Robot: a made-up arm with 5 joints. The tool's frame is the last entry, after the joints. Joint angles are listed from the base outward. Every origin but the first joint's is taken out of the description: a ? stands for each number. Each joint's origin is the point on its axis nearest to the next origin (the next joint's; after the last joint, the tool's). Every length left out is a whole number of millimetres.
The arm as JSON. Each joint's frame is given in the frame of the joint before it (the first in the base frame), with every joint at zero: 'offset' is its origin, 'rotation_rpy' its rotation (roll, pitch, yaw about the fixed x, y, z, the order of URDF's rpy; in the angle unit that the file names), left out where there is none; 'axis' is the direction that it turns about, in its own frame. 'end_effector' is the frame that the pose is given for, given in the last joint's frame.
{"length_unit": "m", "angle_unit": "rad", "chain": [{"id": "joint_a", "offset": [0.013, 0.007, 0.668], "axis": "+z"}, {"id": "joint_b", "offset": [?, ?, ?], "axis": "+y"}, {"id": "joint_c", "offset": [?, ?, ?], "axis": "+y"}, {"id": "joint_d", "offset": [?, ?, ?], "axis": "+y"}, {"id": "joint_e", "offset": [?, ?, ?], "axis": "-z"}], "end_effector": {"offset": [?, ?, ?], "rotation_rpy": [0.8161, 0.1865, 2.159]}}
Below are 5 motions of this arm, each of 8 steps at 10 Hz.
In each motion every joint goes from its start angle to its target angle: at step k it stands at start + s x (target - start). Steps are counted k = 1, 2, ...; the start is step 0. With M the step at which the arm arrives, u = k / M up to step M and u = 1 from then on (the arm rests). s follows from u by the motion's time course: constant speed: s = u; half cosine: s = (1 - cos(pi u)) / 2; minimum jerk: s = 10 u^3 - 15 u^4 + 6 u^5.
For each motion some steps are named. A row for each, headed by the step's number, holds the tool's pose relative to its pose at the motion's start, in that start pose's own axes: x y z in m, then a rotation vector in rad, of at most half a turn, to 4 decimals.
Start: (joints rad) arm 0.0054 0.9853 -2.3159 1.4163 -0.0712
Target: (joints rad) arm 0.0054 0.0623 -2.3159 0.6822 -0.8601
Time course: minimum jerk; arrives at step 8
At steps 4, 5, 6, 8:
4: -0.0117 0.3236 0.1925 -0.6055 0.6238 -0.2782
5: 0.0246 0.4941 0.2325 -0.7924 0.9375 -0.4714
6: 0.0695 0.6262 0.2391 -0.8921 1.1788 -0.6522
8: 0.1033 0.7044 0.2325 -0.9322 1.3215 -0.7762

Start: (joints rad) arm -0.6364 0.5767 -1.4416 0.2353 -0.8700
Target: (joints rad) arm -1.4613 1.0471 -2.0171 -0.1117 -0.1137
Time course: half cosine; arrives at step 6
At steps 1, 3, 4, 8:
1: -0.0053 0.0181 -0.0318 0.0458 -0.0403 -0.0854
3: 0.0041 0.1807 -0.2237 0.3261 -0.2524 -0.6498
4: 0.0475 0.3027 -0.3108 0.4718 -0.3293 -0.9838
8: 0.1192 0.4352 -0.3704 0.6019 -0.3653 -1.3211

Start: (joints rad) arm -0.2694 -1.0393 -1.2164 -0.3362 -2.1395
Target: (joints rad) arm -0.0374 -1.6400 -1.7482 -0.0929 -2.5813
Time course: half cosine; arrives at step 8
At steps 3, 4, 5, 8:
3: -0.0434 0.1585 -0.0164 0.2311 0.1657 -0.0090
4: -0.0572 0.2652 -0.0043 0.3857 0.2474 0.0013
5: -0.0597 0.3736 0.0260 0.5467 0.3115 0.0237
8: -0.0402 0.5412 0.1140 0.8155 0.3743 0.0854

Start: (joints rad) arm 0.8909 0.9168 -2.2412 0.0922 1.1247
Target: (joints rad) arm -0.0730 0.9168 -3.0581 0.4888 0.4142
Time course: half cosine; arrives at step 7
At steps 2, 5, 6, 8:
2: -0.1108 -0.0458 0.0925 -0.1611 0.1186 -0.0518
5: -0.4450 0.0217 0.4280 -0.5748 0.6890 -0.2806
6: -0.4974 0.0771 0.4978 -0.6314 0.8467 -0.3437
8: -0.5132 0.0995 0.5215 -0.6478 0.9051 -0.3673

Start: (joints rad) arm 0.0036 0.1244 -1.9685 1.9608 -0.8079
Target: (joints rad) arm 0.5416 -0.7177 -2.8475 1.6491 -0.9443
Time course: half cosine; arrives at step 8
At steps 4, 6, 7, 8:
4: 0.2237 0.2017 0.1844 -0.3034 0.8729 -0.5337
6: 0.4545 0.3504 0.1313 -0.6302 1.3932 -0.9623
7: 0.5202 0.3880 0.0783 -0.7472 1.5243 -1.1105
8: 0.5416 0.3997 0.0559 -0.7900 1.5662 -1.1650

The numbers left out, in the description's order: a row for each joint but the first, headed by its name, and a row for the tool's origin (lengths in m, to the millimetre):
joint_b: -0.007 -0.101 0.0
joint_c: 0.102 0.0 0.436
joint_d: 0.057 0.0 -0.233
joint_e: 0.094 0.0 -0.13
tool: -0.007 0.024 0.0

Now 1 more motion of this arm.
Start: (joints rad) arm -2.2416 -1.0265 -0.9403 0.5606 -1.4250
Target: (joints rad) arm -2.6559 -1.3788 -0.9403 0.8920 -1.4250
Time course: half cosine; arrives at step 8
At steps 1, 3, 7, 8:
1: 0.0012 0.0048 0.0062 0.0146 -0.0040 0.0044
3: 0.0091 0.0332 0.0542 0.1186 -0.0320 0.0361
7: 0.0265 0.0575 0.1863 0.3694 -0.0979 0.1147
8: 0.0275 0.0569 0.1942 0.3840 -0.1017 0.1194

